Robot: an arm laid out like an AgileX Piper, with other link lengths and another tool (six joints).
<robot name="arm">
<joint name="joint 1" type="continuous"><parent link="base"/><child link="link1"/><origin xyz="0 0 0.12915" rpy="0 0 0"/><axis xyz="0 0 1"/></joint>
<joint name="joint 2" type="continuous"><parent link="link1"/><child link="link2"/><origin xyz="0 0 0" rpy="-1.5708 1.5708 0"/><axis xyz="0 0 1"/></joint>
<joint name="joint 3" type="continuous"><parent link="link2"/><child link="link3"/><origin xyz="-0.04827 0.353 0" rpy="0 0 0"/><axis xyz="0 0 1"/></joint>
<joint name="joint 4" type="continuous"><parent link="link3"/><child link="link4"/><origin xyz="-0.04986 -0.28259 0" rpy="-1.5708 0 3.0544"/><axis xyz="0 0 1"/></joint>
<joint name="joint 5" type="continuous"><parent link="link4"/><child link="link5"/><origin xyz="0 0 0" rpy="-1.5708 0 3.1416"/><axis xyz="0 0 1"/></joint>
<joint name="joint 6" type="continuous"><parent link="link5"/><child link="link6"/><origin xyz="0 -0.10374 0" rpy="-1.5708 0 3.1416"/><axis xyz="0 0 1"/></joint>
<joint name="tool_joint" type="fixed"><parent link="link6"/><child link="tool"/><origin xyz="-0.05 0.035 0.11" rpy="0.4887 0 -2.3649"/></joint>
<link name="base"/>
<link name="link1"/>
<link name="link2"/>
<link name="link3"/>
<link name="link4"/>
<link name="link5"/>
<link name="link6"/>
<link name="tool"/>
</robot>
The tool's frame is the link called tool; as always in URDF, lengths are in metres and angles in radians. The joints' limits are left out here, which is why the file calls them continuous.
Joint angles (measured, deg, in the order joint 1, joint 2, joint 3, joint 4, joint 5, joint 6), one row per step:
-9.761 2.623 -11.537 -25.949 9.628 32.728
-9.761 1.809 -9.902 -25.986 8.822 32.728
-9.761 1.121 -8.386 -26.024 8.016 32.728
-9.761 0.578 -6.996 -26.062 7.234 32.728
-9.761 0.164 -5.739 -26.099 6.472 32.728
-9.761 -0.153 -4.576 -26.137 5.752 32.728
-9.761 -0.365 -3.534 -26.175 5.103 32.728
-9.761 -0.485 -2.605 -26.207 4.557 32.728
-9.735 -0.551 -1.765 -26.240 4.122 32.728
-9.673 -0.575 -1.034 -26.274 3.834 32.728
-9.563 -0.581 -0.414 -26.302 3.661 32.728
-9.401 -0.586 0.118 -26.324 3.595 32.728
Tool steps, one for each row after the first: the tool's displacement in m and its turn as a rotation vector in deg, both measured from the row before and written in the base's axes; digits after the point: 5 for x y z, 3 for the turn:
0.00081 0.00106 -0.00916 -0.100 0.115 0.335
0.00095 0.00105 -0.00848 -0.095 0.122 0.336
0.00105 0.00100 -0.00786 -0.082 0.161 0.328
0.00111 0.00098 -0.00713 -0.072 0.173 0.322
0.00109 0.00092 -0.00673 -0.058 0.212 0.305
0.00103 0.00082 -0.00621 -0.041 0.258 0.276
0.00092 0.00069 -0.00584 -0.012 0.326 0.234
0.00078 0.00060 -0.00560 0.007 0.388 0.212
0.00060 0.00049 -0.00527 0.027 0.451 0.184
0.00045 0.00045 -0.00475 0.041 0.458 0.183
0.00032 0.00044 -0.00436 0.053 0.466 0.189

